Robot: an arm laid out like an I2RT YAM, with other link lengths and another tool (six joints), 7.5 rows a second.
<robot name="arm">
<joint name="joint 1" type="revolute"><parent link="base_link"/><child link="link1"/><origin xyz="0 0 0.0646" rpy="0 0 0"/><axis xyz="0 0 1"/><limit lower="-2.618" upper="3.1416"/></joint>
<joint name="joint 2" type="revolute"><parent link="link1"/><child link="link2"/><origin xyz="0.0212 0.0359 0.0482" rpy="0 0 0"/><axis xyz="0 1 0"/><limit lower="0" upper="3.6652"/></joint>
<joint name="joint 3" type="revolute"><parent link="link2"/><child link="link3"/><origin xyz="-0.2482 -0.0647 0" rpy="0 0 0"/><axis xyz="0 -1 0"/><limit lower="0" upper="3.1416"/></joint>
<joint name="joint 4" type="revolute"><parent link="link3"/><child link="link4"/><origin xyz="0.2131 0.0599 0.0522" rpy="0 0 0"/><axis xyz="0 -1 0"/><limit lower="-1.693" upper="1.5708"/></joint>
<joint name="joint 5" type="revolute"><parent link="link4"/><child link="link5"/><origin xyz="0.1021 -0.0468 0.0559" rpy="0 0 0"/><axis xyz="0 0 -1"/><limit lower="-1.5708" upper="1.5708"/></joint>
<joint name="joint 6" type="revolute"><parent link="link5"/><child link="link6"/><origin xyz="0.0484 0 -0.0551" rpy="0 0 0"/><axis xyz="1 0 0"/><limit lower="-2.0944" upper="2.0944"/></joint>
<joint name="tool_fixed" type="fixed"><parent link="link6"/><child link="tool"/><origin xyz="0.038 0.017 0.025" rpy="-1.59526 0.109 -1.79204"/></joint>
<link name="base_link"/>
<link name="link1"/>
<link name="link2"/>
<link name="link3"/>
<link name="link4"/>
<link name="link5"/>
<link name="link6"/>
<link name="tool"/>
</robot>
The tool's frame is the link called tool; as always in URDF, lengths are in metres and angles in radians.
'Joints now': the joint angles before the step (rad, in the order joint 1, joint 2, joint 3, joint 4, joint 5, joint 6). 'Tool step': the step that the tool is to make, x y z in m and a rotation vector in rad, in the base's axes. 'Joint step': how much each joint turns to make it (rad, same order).
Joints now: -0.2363 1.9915 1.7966 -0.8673 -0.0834 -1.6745
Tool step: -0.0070 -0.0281 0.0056 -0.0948 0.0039 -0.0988
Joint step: -0.0478 -0.0203 -0.0003 0.0006 0.1057 -0.0016
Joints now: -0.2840 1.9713 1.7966 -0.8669 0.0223 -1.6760
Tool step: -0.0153 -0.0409 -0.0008 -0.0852 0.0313 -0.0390
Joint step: -0.0896 -0.0024 0.0000 -0.0002 0.0528 -0.0896
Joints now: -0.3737 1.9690 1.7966 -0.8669 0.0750 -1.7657
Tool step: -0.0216 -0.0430 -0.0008 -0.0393 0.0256 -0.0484
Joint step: -0.1103 0.0000 0.0002 -0.0010 0.0087 -0.0771
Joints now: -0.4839 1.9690 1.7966 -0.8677 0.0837 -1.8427
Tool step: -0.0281 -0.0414 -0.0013 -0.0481 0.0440 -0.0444
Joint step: -0.1115 0.0000 -0.0005 -0.0040 0.0214 -0.0905
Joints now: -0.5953 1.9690 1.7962 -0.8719 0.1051 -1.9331
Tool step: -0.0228 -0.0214 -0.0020 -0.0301 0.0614 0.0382
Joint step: -0.0675 0.0000 0.0002 -0.0193 0.0004 -0.1224
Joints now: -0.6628 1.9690 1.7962 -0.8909 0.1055 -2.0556
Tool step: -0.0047 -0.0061 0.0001 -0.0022 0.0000 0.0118
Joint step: -0.0201 0.0000 -0.0006 0.0048 -0.0140 -0.0288
